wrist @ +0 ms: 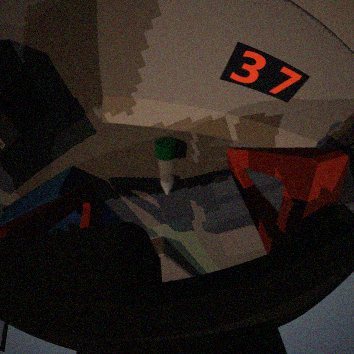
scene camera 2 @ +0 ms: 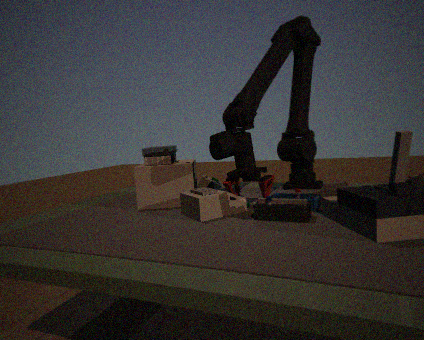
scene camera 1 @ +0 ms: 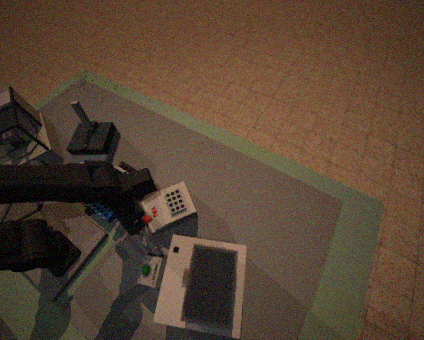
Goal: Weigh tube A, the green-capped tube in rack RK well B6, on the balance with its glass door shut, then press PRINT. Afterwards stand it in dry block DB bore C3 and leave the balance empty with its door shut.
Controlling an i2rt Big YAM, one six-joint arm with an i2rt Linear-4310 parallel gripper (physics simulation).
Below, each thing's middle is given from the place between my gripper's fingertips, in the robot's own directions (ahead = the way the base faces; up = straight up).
The green-capped tube (wrist: pixel 165 147) lies 10 mm to the right of my hand. From my hand the other things lie so: balance (scene camera 1: pixel 35 138): 570 mm to the left, 100 mm above, 30 mm behind.
